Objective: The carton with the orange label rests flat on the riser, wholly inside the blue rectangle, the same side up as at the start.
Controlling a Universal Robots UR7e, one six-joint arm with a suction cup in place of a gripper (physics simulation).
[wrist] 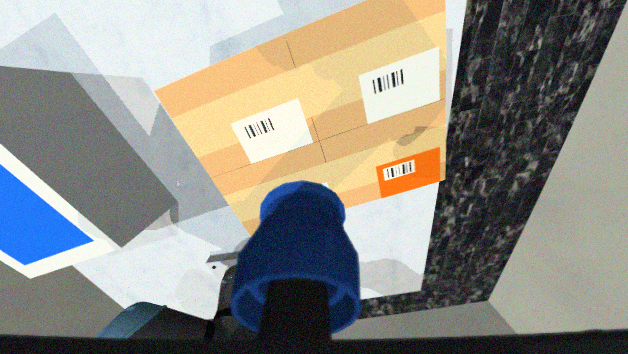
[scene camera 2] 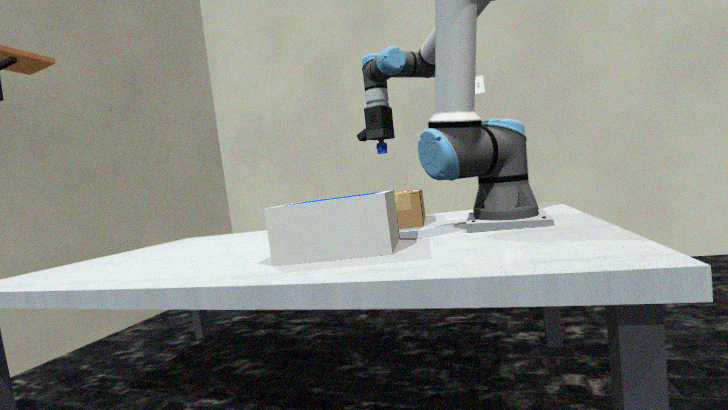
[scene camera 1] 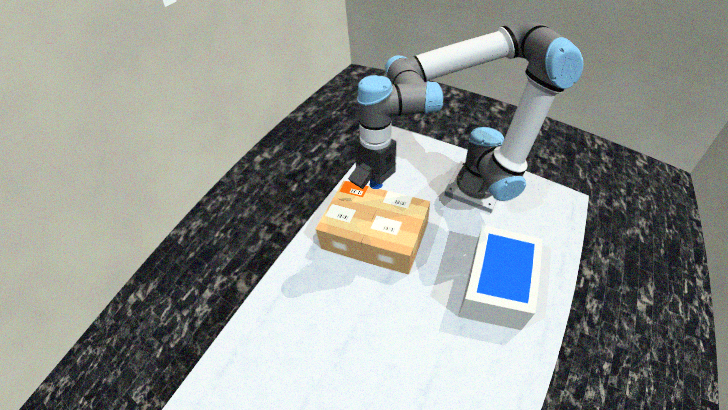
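Pixels of known places: end effector, tool point: (wrist: 302,218) (scene camera 2: 382,153) (scene camera 1: 375,184); arm's base, origin of the base link: (scene camera 2: 505,215) (scene camera 1: 476,183).
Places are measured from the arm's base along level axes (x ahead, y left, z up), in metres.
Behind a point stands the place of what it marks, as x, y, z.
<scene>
The carton with the orange label (scene camera 1: 353,189) @[0.349, -0.271, 0.085] (wrist: 410,172) @[0.348, -0.273, 0.084] stands at the back left of a tight two-by-two block of cartons in the first scene view, label up. The white riser (scene camera 1: 499,311) @[0.428, 0.319, 0.068] (scene camera 2: 331,231) @[0.267, 0.360, 0.036] (wrist: 100,150) @[0.356, 0.180, 0.024] stands apart to the right, with the blue rectangle (scene camera 1: 506,267) @[0.317, 0.267, 0.099] (scene camera 2: 336,197) @[0.285, 0.303, 0.099] (wrist: 35,220) @[0.282, 0.224, 0.099] on its top. No carton is on it. My suction gripper (scene camera 1: 375,184) (scene camera 2: 382,148) (wrist: 302,200) is open and points down, in the air above the block's back edge. In the wrist view the cup hides part of the back right carton, beside the orange label.
Three white-labelled cartons adjoin the orange-labelled one: front left (scene camera 1: 340,214) @[0.449, -0.233, 0.084], front right (scene camera 1: 387,225) @[0.394, -0.097, 0.082] and back right (scene camera 1: 397,199) @[0.296, -0.137, 0.082]. The block stands near the table's left edge. The arm's base (scene camera 1: 471,196) @[0.074, 0.018, 0.009] (scene camera 2: 509,224) @[-0.021, 0.089, -0.010] stands behind the riser. A wall shelf (scene camera 2: 28,60) is at the far left.
</scene>
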